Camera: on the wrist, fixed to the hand. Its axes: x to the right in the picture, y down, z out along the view.
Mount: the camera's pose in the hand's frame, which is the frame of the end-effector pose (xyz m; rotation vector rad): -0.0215 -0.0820 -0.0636 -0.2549 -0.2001 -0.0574
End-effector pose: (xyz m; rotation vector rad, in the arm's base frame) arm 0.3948 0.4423 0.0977 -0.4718 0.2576 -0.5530
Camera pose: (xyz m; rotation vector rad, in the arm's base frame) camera 0.3182 0.3701 0.0857 -0.7789 0.1231 -0.5269
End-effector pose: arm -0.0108 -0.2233 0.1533 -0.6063 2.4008 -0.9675
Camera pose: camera -0.0125 -0.2321 0.2589 -0.8265 2.3526 -0.5940
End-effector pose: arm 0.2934 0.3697 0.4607 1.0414 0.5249 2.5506
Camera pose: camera 0.2758 0.4189 0.3685 1.1506 0.1683 2.3524
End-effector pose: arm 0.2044 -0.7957 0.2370 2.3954 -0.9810 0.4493
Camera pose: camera 0.2419 -0.6977 0.2517 2.2591 -0.9863 0.0582
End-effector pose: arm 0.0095 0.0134 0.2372 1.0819 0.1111 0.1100
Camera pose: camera -0.0181 0.0277 0.1359 0.8292 -0.0513 -0.0357
